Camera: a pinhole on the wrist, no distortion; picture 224 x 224 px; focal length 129.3 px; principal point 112.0 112.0 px. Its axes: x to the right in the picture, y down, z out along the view. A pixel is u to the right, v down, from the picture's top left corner.
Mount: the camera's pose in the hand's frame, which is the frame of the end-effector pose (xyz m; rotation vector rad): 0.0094 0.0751 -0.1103 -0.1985 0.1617 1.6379
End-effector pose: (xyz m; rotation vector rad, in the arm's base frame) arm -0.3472 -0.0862 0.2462 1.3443 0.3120 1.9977
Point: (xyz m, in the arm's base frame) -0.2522 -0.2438 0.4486
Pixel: 126.8 102.8
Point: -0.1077 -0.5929 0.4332
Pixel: 157.7 166.4
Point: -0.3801 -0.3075 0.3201
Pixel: 188.7 170.7
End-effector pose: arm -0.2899 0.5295 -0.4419 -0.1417 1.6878 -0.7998
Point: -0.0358 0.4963 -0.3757
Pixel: 63.0 158.7
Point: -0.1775 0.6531 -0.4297
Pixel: 126.0 194.3
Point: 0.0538 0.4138 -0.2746
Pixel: 39.8 171.3
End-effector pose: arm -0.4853 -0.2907 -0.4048 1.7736 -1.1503 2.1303
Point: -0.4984 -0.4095 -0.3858
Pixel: 83.8 69.4
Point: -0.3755 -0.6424 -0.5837
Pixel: 140.5 128.2
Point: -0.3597 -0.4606 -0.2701
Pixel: 36.6 52.7
